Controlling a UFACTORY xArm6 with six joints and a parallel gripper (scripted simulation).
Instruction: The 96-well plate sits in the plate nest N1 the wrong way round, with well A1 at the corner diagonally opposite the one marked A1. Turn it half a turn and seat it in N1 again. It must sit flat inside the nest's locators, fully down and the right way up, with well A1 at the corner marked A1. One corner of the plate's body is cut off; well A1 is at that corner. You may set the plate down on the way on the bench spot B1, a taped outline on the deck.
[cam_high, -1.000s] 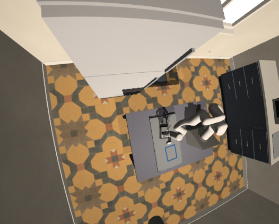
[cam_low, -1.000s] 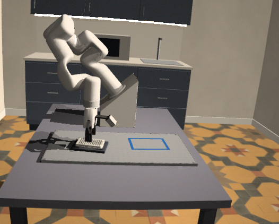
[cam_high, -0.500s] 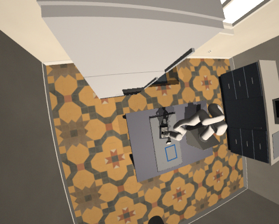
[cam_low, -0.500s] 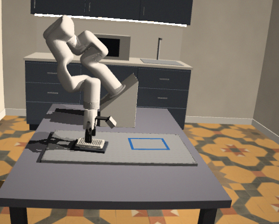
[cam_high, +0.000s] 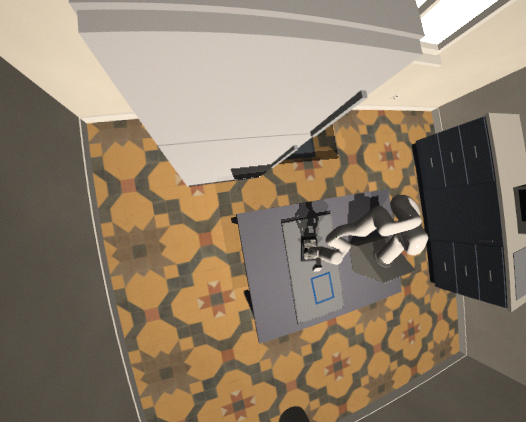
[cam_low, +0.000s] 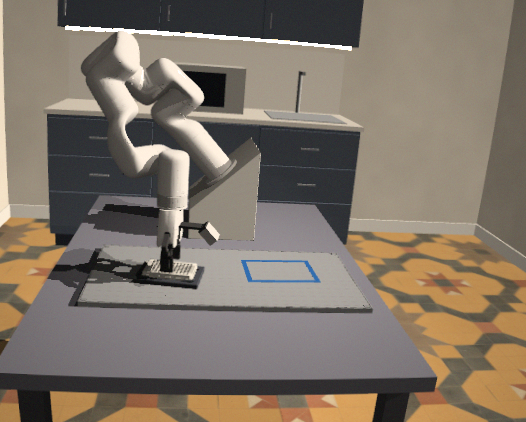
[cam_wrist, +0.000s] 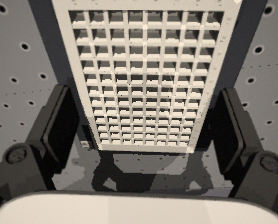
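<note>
The white 96-well plate lies 20 mm below my hand. Also, from my hand: dark plate nest N1 (40 mm below); white tag (70 mm to the right, 70 mm behind, 30 mm below).
</note>
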